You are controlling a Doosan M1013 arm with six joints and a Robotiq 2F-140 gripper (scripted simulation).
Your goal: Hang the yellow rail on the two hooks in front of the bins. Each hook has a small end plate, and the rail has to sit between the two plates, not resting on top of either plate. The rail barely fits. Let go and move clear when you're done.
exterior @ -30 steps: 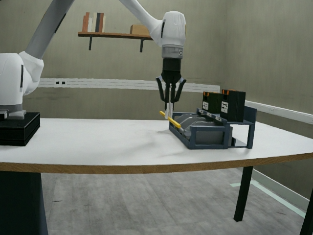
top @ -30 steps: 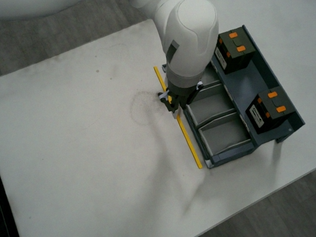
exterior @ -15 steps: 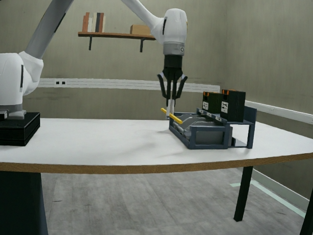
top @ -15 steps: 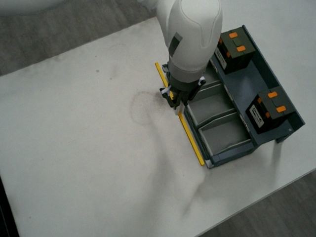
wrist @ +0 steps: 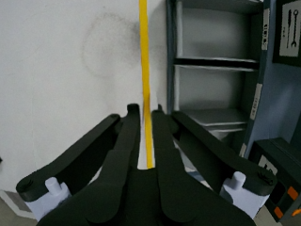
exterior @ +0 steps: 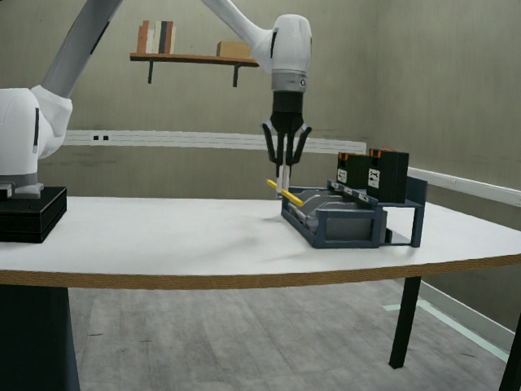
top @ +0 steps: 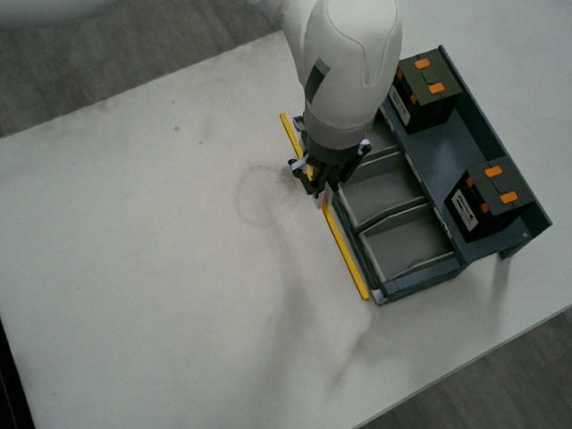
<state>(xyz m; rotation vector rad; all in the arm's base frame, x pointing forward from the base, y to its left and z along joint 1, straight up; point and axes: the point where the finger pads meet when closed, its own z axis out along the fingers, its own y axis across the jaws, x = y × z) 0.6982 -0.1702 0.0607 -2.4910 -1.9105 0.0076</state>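
Now: the yellow rail 30 mm below my hand.
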